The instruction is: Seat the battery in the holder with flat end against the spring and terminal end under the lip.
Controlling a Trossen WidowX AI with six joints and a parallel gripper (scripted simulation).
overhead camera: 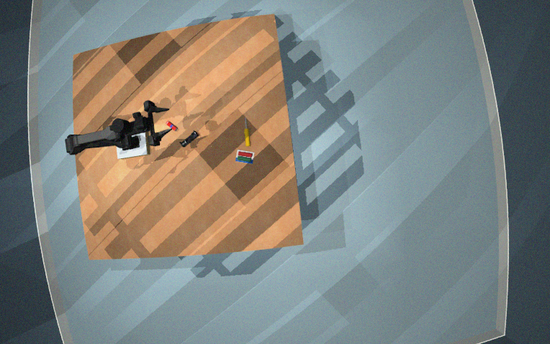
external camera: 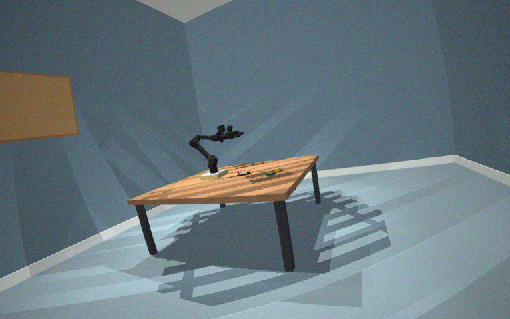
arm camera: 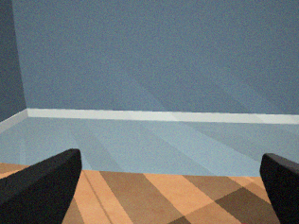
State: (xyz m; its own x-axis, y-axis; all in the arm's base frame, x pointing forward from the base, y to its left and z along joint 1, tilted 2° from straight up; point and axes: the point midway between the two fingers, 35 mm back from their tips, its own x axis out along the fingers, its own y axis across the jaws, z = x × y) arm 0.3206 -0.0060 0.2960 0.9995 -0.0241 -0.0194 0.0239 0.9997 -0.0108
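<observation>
Now: the battery 33 cm below my gripper tip, 12 cm behind it and 6 cm to the left of it. Also, from my gripper tip: grey plate (33 cm below, 6 cm behind, 4 cm to the right); grey coil spring (33 cm below, 7 cm behind, 5 cm to the right); yellow-handled screwdriver (33 cm below, 27 cm ahead, 6 cm to the right).
</observation>
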